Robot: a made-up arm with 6 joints. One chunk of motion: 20 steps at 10 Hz.
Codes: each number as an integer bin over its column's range. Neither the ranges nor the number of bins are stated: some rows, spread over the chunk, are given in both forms.
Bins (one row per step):
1: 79 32 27 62 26 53
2: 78 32 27 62 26 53
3: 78 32 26 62 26 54
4: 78 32 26 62 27 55
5: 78 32 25 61 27 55
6: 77 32 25 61 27 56
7: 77 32 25 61 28 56
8: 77 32 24 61 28 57
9: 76 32 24 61 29 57
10: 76 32 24 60 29 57
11: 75 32 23 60 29 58
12: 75 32 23 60 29 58
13: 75 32 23 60 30 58
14: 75 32 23 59 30 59
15: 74 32 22 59 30 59
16: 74 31 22 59 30 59
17: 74 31 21 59 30 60
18: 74 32 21 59 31 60
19: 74 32 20 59 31 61
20: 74 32 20 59 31 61
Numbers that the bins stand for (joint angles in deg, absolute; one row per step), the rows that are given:
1: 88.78 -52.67 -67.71 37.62 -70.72 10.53
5: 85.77 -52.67 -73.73 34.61 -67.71 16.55
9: 79.75 -52.67 -76.74 34.61 -61.69 22.57
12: 76.74 -52.67 -79.75 31.60 -61.69 25.58
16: 73.73 -55.68 -82.76 28.59 -58.69 28.59
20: 73.73 -52.67 -88.78 28.59 -55.68 34.61
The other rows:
2: 85.77 -52.67 -67.71 37.62 -70.72 10.53
3: 85.77 -52.67 -70.72 37.62 -70.72 13.54
4: 85.77 -52.67 -70.72 37.62 -67.71 16.55
6: 82.76 -52.67 -73.73 34.61 -67.71 19.56
7: 82.76 -52.67 -73.73 34.61 -64.70 19.56
8: 82.76 -52.67 -76.74 34.61 -64.70 22.57
10: 79.75 -52.67 -76.74 31.60 -61.69 22.57
11: 76.74 -52.67 -79.75 31.60 -61.69 25.58
13: 76.74 -52.67 -79.75 31.60 -58.69 25.58
14: 76.74 -52.67 -79.75 28.59 -58.69 28.59
15: 73.73 -52.67 -82.76 28.59 -58.69 28.59
17: 73.73 -55.68 -85.77 28.59 -58.69 31.60
18: 73.73 -52.67 -85.77 28.59 -55.68 31.60
19: 73.73 -52.67 -88.78 28.59 -55.68 34.61

